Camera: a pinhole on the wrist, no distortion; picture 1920 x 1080 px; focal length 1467.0 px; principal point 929.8 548.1 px. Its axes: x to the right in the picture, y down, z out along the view. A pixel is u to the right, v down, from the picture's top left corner.
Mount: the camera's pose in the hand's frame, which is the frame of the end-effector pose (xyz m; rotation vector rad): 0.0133 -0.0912 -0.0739 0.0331 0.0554 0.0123
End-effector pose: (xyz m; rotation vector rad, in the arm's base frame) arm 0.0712 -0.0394 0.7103 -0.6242 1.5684 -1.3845
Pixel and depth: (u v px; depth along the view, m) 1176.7 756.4 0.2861
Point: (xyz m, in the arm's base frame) 0.2090 -0.2199 0.7558
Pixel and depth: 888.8 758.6 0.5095
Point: 0.4348 -0.2818 0.7612
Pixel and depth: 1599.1 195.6 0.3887
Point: 0.2010 -0.4108 0.8490
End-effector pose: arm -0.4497 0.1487 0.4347 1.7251 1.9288 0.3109
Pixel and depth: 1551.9 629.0 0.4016
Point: -0.3601 0.2805 0.0819
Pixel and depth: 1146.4 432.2 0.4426
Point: -0.3829 0.1642 0.0381
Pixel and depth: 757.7 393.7 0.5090
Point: -0.3584 0.0305 -0.0058
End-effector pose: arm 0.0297 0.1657 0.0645 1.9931 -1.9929 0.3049
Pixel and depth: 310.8 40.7 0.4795
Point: 0.2760 0.1642 -0.3927
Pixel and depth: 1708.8 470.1 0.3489
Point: 0.1338 -0.1338 -0.1099
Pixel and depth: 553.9 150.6 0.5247
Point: 0.2511 0.0840 -0.4053
